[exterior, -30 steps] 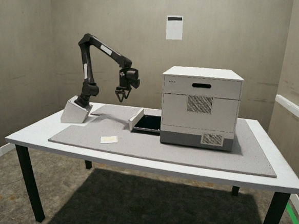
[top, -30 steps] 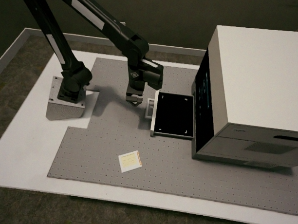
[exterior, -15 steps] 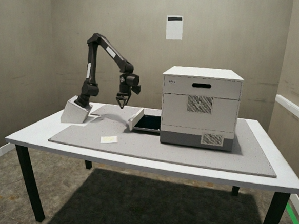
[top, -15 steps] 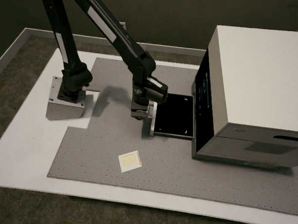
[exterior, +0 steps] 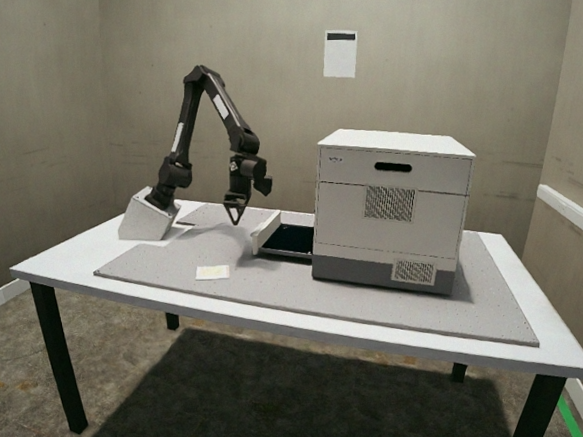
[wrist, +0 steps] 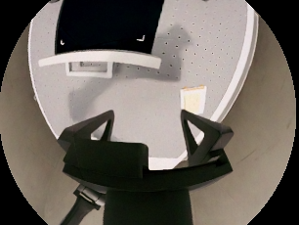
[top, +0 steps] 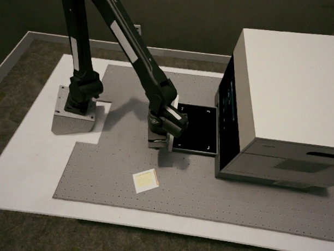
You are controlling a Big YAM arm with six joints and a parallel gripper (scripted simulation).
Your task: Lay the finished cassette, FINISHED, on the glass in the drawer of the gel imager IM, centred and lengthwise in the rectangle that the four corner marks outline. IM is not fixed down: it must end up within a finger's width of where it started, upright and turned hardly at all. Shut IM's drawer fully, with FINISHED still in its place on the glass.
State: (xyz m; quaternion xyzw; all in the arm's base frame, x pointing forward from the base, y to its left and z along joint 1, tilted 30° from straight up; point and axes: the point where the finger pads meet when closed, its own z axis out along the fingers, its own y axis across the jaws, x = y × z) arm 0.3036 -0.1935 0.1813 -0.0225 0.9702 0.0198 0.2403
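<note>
The cassette lies 140 mm to the right of my hand, 130 mm below it and 40 mm behind it. The rest, counted from my hand: drawer (190 mm ahead, 110 mm to the left, 100 mm below).
</note>
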